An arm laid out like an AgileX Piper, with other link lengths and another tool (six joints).
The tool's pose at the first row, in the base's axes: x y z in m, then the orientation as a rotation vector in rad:
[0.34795, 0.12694, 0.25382, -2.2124, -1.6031, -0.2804]
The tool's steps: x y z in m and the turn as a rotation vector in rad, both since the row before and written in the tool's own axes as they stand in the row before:
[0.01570, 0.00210, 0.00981, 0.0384, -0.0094, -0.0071]
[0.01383, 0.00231, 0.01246, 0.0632, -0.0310, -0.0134]
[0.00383, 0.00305, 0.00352, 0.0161, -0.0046, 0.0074]
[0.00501, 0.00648, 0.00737, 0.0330, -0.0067, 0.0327]
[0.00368, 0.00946, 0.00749, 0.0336, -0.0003, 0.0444]
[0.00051, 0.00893, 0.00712, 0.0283, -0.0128, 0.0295]
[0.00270, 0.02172, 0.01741, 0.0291, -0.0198, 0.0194]
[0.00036, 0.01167, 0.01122, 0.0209, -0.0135, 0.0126]
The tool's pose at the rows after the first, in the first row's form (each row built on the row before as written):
[0.35438, 0.14412, 0.25056, -2.1828, -1.6082, -0.2396]
[0.35963, 0.16091, 0.24404, -2.1388, -1.6253, -0.1574]
[0.36302, 0.16513, 0.24139, -2.1344, -1.6157, -0.1367]
[0.36919, 0.17128, 0.23464, -2.1373, -1.5752, -0.0920]
[0.37740, 0.17553, 0.22606, -2.1451, -1.5180, -0.0502]
[0.38374, 0.17677, 0.21663, -2.1489, -1.4852, -0.0048]
[0.39881, 0.18072, 0.19341, -2.1459, -1.4666, 0.0448]
[0.40538, 0.18251, 0.17872, -2.1422, -1.4540, 0.0790]

